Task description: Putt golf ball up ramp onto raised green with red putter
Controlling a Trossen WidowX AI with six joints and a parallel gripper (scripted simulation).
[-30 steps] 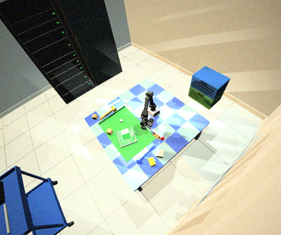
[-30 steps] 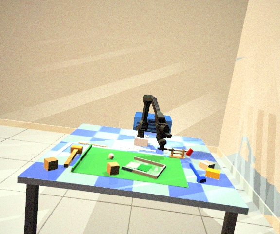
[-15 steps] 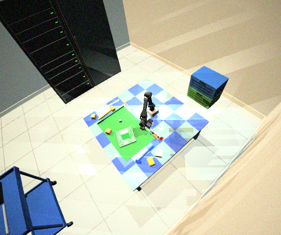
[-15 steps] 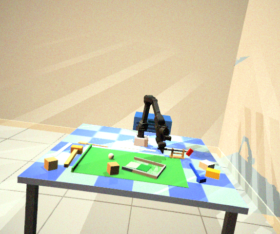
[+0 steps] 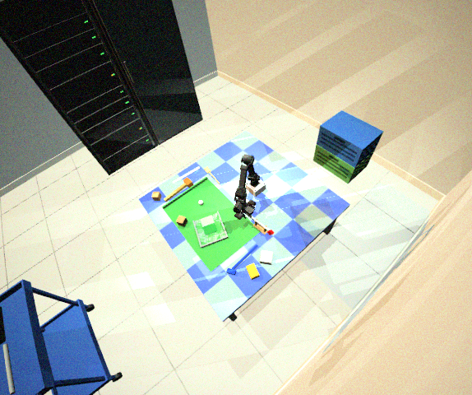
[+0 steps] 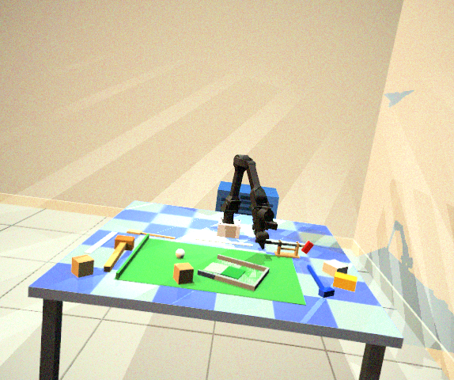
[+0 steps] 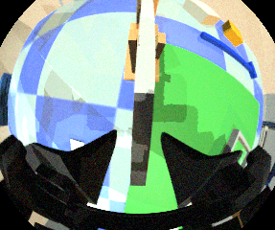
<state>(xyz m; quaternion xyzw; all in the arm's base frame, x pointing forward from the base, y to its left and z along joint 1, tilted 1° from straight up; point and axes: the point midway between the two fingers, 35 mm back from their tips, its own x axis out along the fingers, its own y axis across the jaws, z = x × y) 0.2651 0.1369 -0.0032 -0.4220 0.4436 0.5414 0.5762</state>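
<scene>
My gripper tip is 11 cm to the right of the red putter and 3 cm below it. Also, from my gripper tip: white golf ball (41 cm to the right, 13 cm ahead, 1 cm below); small wooden rack (13 cm to the left, 1 cm ahead); blue tool (29 cm ahead, 19 cm to the left, 2 cm below).
</scene>
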